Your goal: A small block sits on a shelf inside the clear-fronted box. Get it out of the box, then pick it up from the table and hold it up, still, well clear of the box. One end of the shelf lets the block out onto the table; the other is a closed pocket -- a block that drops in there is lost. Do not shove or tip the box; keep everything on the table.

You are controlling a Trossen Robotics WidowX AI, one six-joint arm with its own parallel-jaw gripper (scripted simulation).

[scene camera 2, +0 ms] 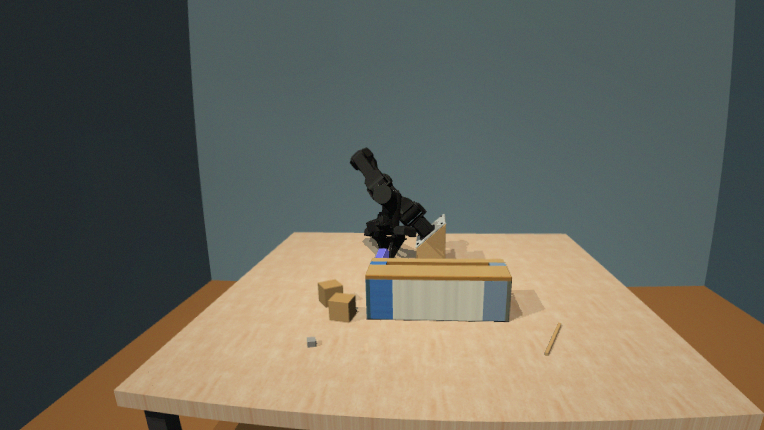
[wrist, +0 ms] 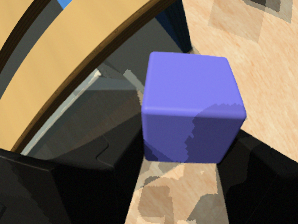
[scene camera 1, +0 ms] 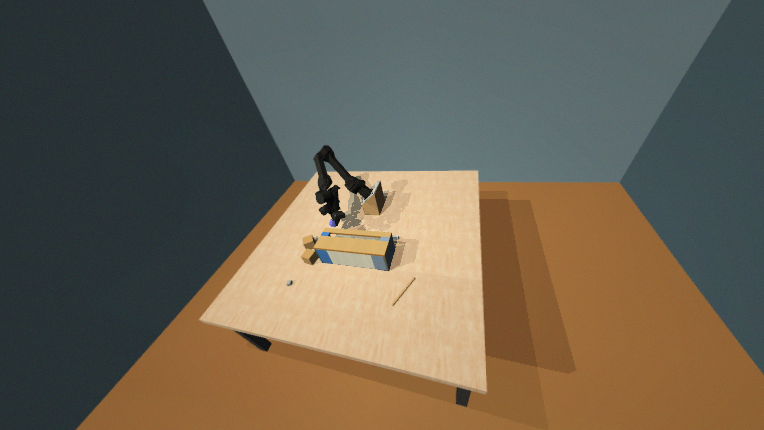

Path:
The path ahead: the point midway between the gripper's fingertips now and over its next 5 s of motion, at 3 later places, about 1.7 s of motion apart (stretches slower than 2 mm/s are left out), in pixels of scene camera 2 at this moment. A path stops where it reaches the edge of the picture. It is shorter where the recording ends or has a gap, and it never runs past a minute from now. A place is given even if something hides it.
My gripper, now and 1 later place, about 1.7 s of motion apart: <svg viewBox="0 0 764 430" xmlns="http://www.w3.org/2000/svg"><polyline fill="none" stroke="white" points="387,260 385,247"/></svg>

